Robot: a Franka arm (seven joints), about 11 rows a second.
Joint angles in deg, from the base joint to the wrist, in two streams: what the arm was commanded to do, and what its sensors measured. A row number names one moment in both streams.
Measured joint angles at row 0:
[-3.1, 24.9, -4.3, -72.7, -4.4, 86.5, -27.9]
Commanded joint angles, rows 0 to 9:
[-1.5, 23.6, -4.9, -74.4, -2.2, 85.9, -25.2]
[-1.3, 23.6, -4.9, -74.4, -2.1, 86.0, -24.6]
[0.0, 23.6, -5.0, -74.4, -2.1, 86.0, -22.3]
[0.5, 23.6, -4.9, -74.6, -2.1, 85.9, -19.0]
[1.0, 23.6, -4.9, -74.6, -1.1, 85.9, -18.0]
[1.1, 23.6, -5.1, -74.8, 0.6, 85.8, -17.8]
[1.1, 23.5, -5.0, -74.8, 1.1, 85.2, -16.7]
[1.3, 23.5, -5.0, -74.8, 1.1, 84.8, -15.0]
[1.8, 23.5, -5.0, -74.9, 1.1, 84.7, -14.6]
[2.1, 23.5, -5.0, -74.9, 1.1, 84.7, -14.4]
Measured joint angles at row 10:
[1.0, 24.9, -4.4, -73.5, -0.6, 85.3, -16.6]
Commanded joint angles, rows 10 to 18:
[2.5, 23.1, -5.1, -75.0, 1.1, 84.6, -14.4]
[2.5, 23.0, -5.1, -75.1, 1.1, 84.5, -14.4]
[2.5, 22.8, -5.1, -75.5, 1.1, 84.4, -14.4]
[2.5, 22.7, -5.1, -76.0, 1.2, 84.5, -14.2]
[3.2, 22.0, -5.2, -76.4, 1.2, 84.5, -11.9]
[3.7, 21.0, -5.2, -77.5, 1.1, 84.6, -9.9]
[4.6, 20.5, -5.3, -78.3, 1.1, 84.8, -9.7]
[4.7, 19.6, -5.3, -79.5, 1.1, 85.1, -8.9]
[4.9, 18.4, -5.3, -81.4, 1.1, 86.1, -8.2]
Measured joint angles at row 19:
[3.7, 22.9, -4.5, -75.6, -0.5, 84.5, -11.0]
